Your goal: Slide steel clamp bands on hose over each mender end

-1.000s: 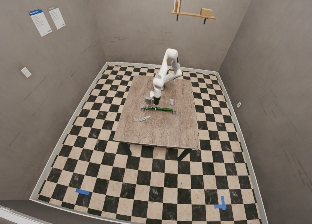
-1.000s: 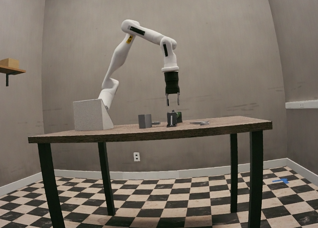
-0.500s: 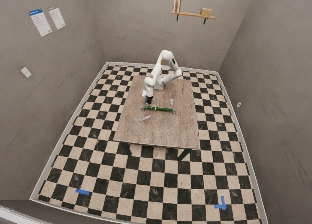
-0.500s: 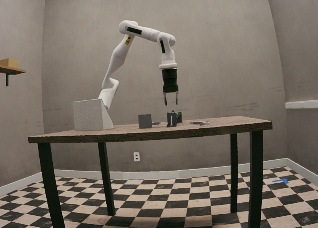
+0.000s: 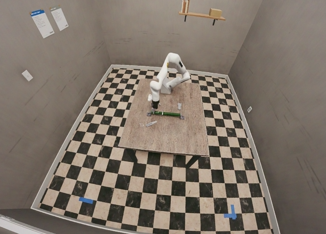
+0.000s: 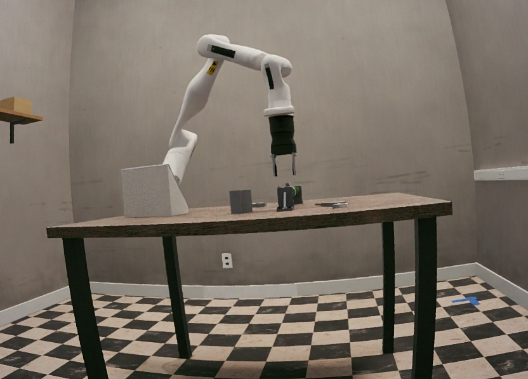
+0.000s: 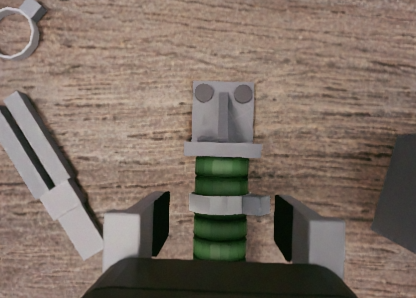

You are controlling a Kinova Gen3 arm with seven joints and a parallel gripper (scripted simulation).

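My hand is 12 cm short of the grey flat tool, 11 cm above it and 2 cm to the right of it. The rest, counted from my hand: grey block (14 cm behind, 8 cm below, 2 cm to the right).
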